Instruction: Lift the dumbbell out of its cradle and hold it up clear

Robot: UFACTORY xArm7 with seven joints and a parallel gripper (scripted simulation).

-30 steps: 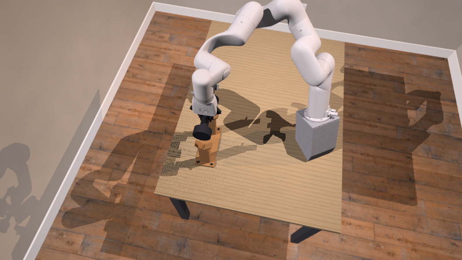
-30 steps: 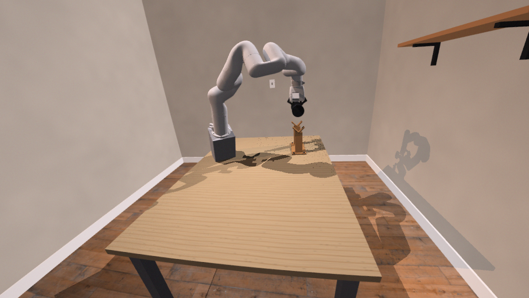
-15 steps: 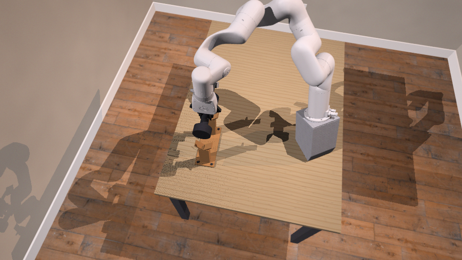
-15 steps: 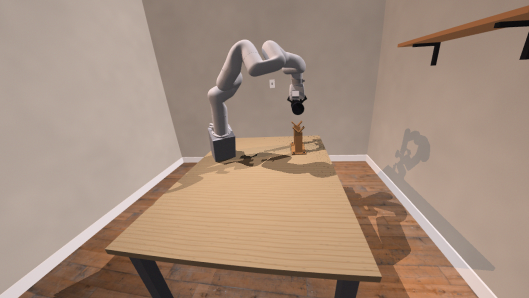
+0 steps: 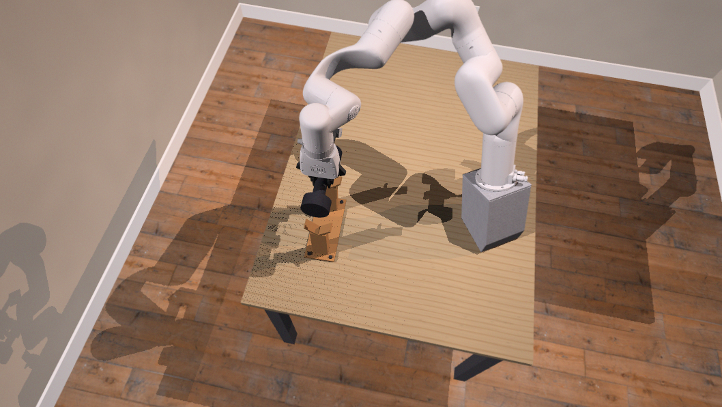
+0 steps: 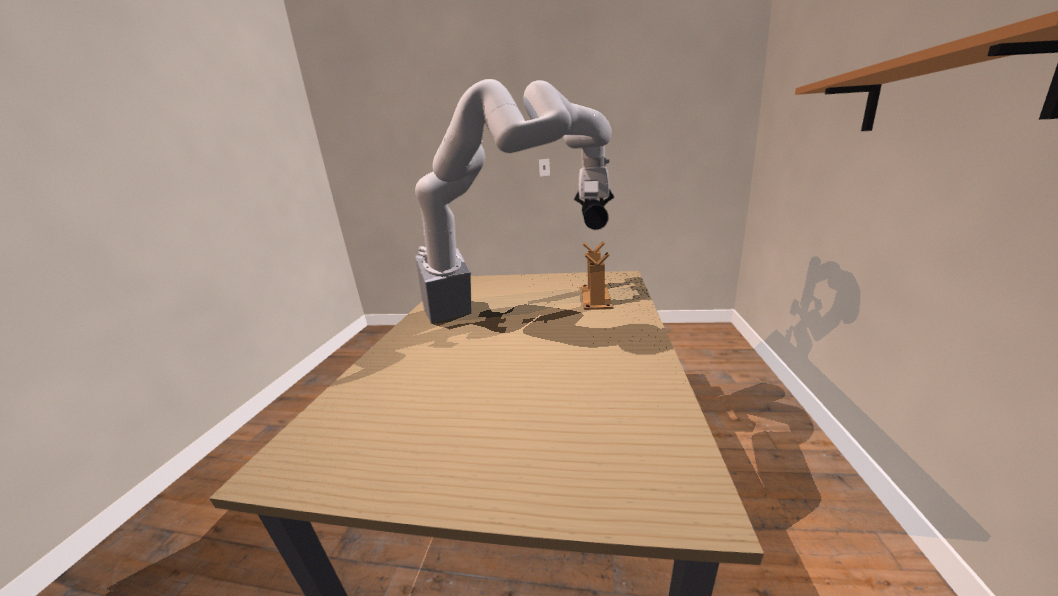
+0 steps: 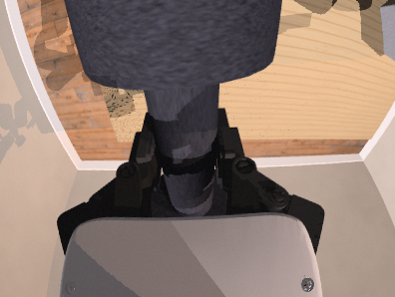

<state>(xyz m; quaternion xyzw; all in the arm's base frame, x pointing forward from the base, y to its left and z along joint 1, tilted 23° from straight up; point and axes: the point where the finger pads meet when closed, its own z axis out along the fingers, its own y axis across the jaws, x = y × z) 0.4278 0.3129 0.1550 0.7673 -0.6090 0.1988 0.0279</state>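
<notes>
My hand is right at the black dumbbell. Round my hand: orange cradle 230 mm below.
</notes>
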